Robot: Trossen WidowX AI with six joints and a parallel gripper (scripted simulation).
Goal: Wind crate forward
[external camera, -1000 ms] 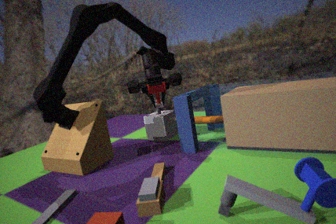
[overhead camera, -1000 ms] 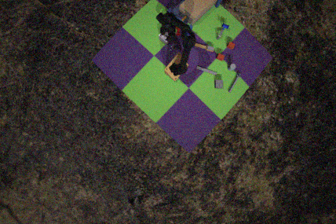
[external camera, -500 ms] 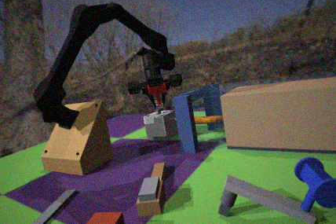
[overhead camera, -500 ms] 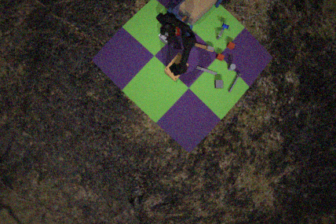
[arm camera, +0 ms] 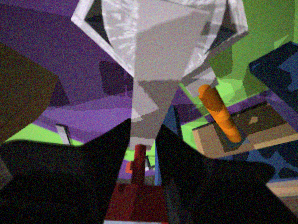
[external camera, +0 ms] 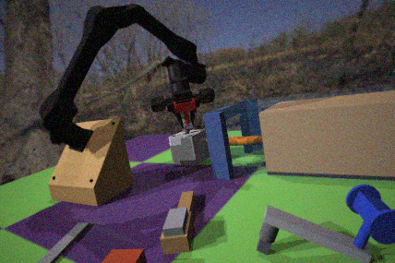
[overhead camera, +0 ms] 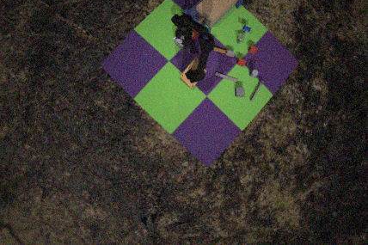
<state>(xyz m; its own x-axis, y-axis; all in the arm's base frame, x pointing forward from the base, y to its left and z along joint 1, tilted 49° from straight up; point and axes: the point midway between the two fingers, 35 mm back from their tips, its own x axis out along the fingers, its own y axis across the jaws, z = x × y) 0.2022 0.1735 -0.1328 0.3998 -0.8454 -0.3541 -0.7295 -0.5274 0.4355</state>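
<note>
The red grip is 50 mm above my gripper tip, 20 mm to the right of it and 20 mm ahead of it. From my gripper tip the other things lie so: grey bar 420 mm to the right, 120 mm below, 20 mm ahead; then wood-and-grey block 250 mm to the right, 160 mm ahead, 100 mm below; then grey winch 90 mm below, 70 mm behind, 50 mm to the left.
</note>
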